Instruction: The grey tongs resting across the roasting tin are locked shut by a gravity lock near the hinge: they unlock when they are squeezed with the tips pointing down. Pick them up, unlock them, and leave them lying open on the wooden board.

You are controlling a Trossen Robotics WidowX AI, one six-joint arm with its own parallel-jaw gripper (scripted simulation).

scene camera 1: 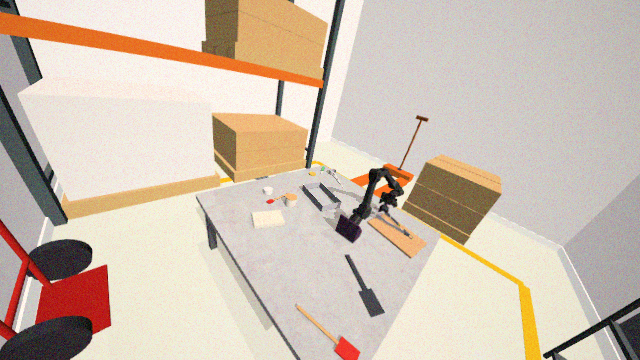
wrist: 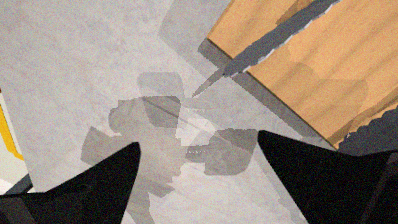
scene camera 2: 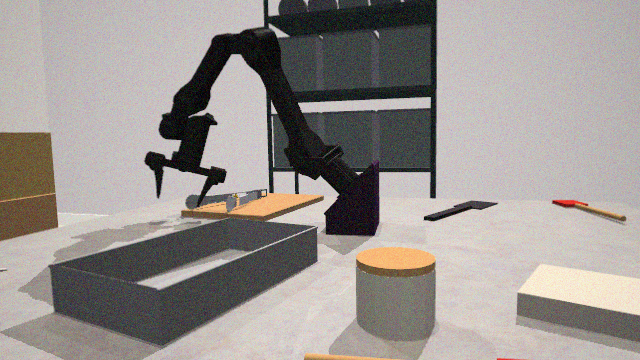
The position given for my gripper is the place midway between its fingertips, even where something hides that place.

My gripper point(scene camera 2: 177, 202) is open, with nothing in its grasp. Also in view: a cork-lidded jar point(scene camera 2: 395, 287) and a wooden board point(scene camera 2: 275, 204).
My gripper is seen too in the wrist view point(wrist: 200, 141). The wooden board shows as well in the wrist view point(wrist: 330, 75). The wrist view misses the cork-lidded jar: it is out of frame.
